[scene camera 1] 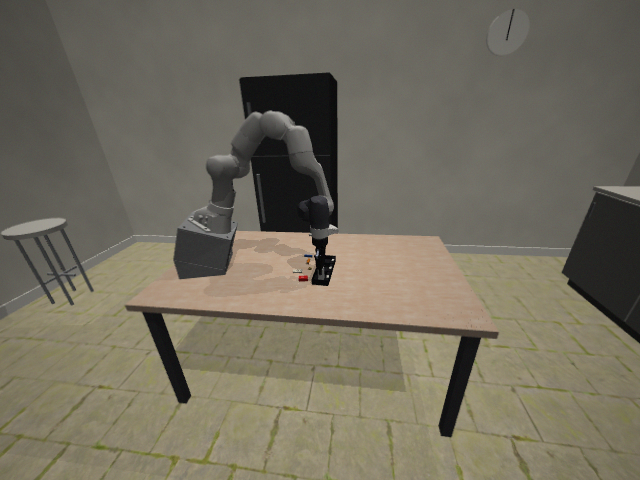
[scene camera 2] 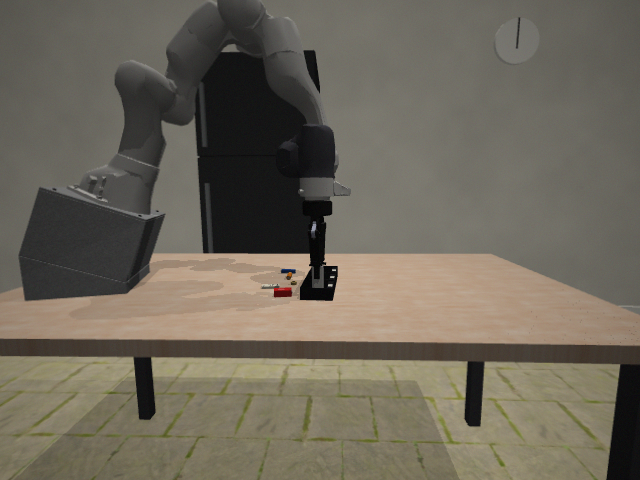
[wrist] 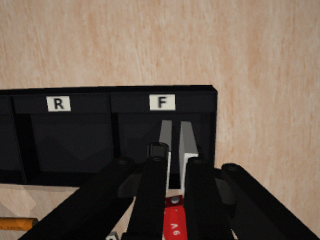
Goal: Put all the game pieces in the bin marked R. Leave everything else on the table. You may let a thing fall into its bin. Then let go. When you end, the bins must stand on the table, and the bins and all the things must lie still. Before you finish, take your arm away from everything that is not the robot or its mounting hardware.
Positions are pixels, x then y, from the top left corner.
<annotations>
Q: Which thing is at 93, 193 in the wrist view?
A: My gripper.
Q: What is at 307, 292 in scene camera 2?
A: A black bin row.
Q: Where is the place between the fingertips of my gripper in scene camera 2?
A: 317, 290
</annotations>
